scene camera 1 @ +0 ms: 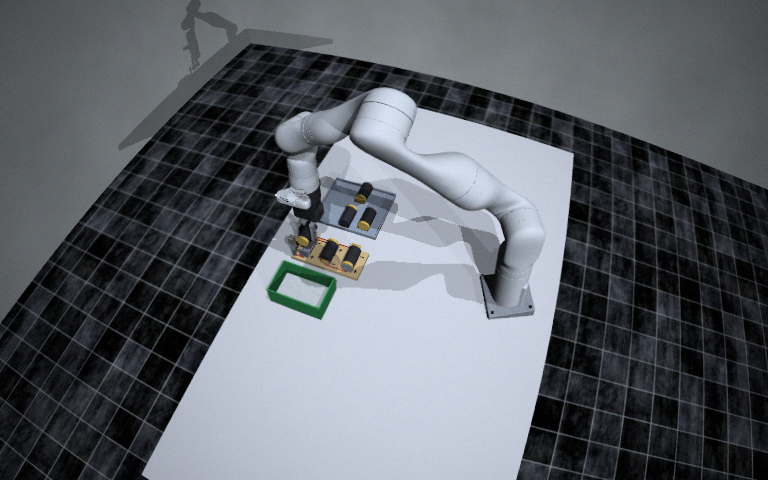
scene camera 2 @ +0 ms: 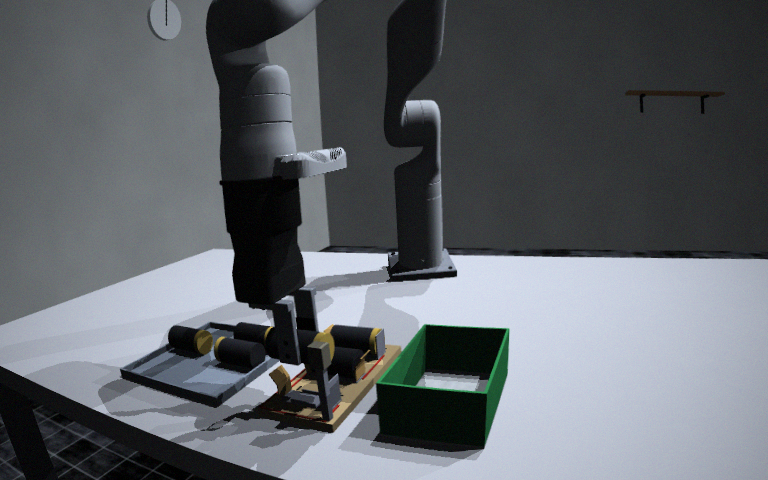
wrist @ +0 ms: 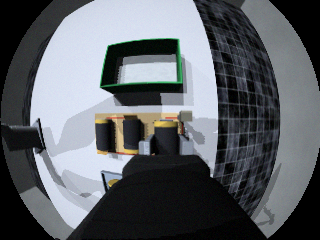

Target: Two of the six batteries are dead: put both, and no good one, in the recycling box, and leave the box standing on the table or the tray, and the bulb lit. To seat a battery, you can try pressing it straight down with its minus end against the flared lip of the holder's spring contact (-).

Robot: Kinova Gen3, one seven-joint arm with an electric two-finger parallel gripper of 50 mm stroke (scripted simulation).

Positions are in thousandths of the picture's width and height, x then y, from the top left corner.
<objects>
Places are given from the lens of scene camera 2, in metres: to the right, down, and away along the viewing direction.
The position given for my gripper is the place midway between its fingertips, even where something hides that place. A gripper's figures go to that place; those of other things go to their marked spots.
my gripper (scene camera 2: 393, 741): -0.08, 0.12, 0.47
green recycling box (scene camera 2: 588, 749): 0.08, 0.14, 0.54
grey tray (scene camera 2: 265, 780): -0.23, 0.17, 0.56
battery (scene camera 2: 449, 751): -0.04, 0.13, 0.51
battery (scene camera 2: 473, 705): -0.03, 0.12, 0.57
</objects>
